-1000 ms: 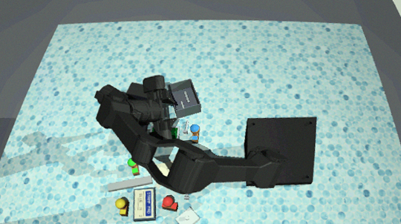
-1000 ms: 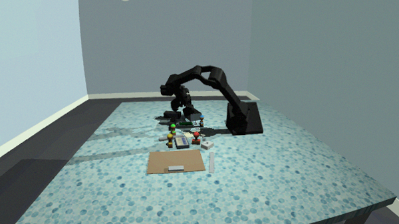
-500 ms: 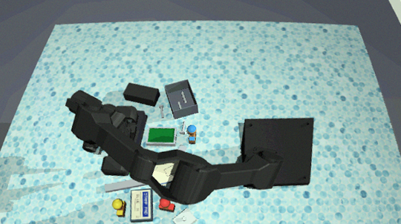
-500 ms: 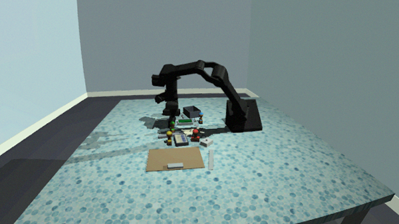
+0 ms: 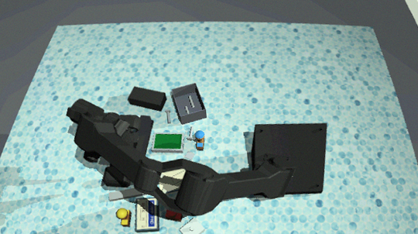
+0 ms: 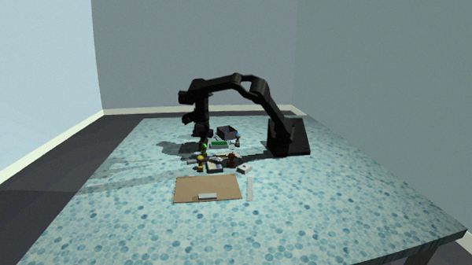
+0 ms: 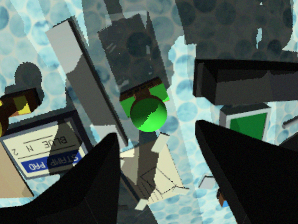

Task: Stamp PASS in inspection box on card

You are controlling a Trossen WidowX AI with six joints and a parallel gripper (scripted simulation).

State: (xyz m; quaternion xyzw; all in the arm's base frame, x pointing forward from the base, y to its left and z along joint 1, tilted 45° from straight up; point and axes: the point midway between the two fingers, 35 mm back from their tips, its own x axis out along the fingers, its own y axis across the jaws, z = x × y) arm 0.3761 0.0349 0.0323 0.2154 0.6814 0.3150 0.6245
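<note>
Right now the green-knobbed stamp is 60 mm below my gripper tip. Round my gripper tip: blue-white tin 60 mm behind, 100 mm to the left, 70 mm below; yellow stamp 130 mm to the left, 60 mm below; grey bar 50 mm to the left, 80 mm below.
</note>
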